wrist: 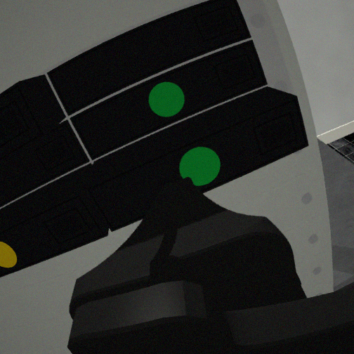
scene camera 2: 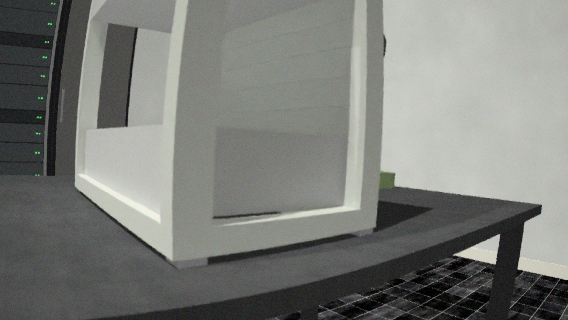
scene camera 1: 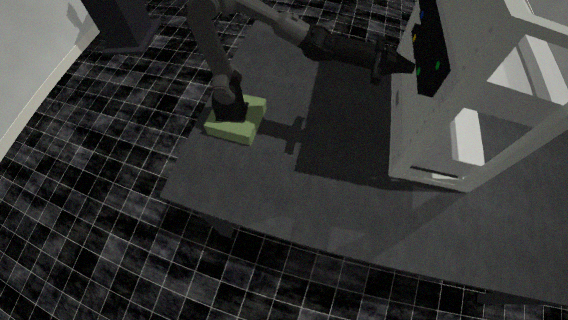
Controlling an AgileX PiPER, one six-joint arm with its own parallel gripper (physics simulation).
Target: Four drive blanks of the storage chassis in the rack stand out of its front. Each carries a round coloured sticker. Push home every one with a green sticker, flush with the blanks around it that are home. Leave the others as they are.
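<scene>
The black chassis front is in the rack [scene camera 1: 406,130] [scene camera 2: 192,150]. The lower green sticker [scene camera 1: 418,71] [wrist: 200,166] is on a blank [wrist: 235,142] that stands out, with its right end showing a step. The upper green sticker [scene camera 1: 437,65] [wrist: 166,99] is on a blank [wrist: 120,122] that looks level with the one above it. A yellow sticker [scene camera 1: 414,37] [wrist: 7,254] is on a blank that stands out in the lower row. A blue sticker [scene camera 1: 421,15] is farther along. My gripper [scene camera 1: 414,67] [wrist: 182,199] is shut and empty, its tip over the lower green sticker's edge; contact is unclear.
The arm stands on a light green base block [scene camera 1: 230,131] [scene camera 2: 387,180] on the dark table [scene camera 1: 240,185] [scene camera 2: 450,210]. The rack's pale front panel [wrist: 270,200] borders the blanks. A dark cabinet with green lights [scene camera 2: 22,95] stands behind.
</scene>
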